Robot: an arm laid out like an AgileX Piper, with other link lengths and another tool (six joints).
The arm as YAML. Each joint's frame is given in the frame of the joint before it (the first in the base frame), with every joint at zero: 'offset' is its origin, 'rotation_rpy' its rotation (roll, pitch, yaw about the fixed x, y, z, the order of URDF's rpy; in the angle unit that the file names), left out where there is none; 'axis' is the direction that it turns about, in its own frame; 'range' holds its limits. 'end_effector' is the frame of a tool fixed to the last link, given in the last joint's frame.
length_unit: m
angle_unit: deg
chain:
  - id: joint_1
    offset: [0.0, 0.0, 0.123]
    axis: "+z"
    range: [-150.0, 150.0]
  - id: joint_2
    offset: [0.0, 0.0, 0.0]
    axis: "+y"
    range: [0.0, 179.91]
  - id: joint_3
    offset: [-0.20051, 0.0, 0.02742]
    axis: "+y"
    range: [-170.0, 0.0]
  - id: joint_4
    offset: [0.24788, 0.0, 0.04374]
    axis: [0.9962, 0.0, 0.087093]
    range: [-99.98, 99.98]
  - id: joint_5
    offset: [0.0, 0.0, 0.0]
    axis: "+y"
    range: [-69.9, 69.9]
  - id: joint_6
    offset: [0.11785, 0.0, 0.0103]
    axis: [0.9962, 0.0, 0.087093]
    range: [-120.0, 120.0]
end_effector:
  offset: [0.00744, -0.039, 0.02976]
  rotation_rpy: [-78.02, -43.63, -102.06]
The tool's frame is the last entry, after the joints.
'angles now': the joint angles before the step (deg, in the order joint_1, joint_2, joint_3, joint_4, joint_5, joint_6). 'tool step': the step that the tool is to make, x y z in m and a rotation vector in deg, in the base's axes. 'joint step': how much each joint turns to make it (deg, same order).
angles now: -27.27 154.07 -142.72 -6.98 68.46 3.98
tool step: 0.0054 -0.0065 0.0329 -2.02 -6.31 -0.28
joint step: -0.66 -3.47 0.08 1.15 -3.17 -0.13
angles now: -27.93 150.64 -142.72 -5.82 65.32 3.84
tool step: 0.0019 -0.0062 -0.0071 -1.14 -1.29 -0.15
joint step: -0.48 1.24 0.01 -0.42 -2.95 0.01
